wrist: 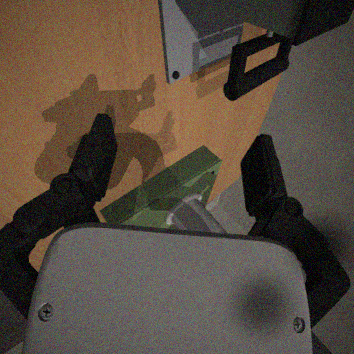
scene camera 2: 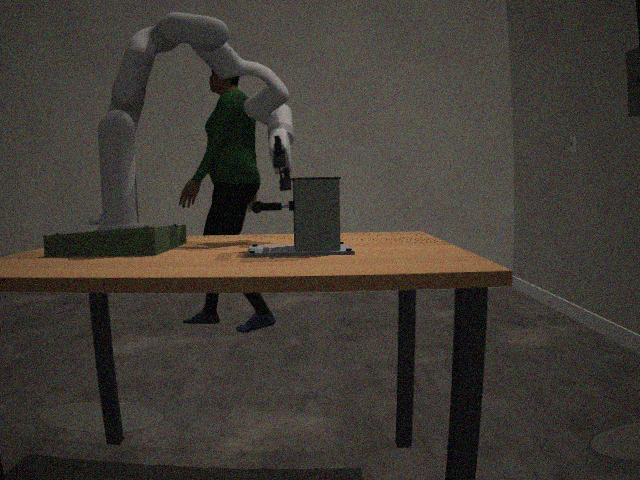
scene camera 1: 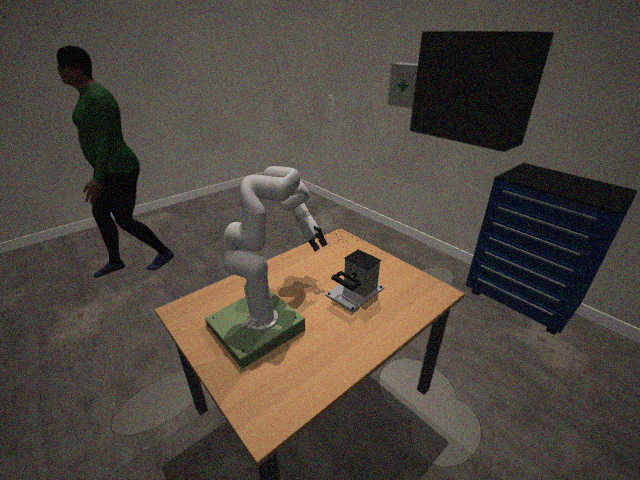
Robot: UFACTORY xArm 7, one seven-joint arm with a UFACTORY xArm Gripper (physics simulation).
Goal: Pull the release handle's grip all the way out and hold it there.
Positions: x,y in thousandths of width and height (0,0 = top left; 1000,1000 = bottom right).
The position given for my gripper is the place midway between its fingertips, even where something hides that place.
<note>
I see my gripper (scene camera 2: 441,372).
My gripper shows as well in the wrist view (wrist: 516,391).
</note>
